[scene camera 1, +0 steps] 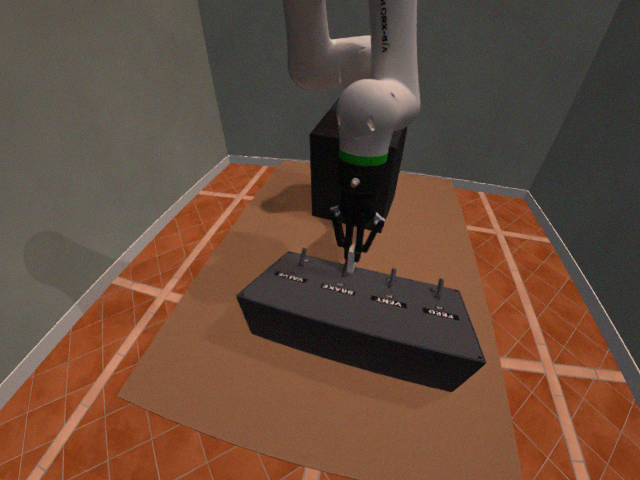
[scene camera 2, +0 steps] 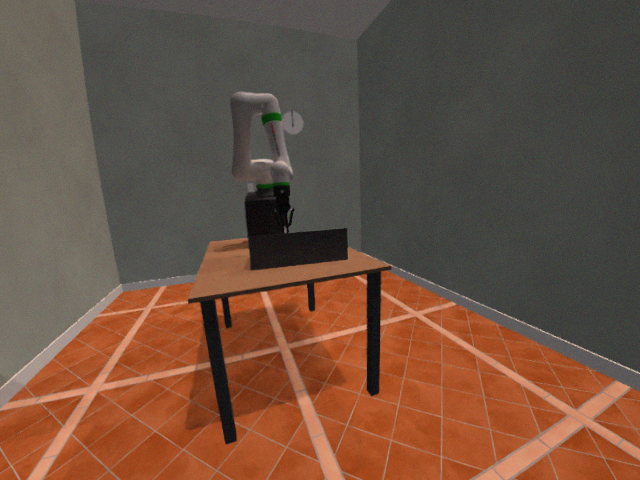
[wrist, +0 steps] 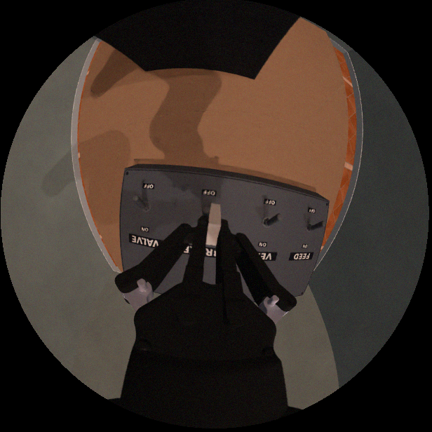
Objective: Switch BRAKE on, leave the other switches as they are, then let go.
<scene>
The same spot on a dark grey switch box: (wrist: 173, 194) is (scene camera 1: 323, 266).
</scene>
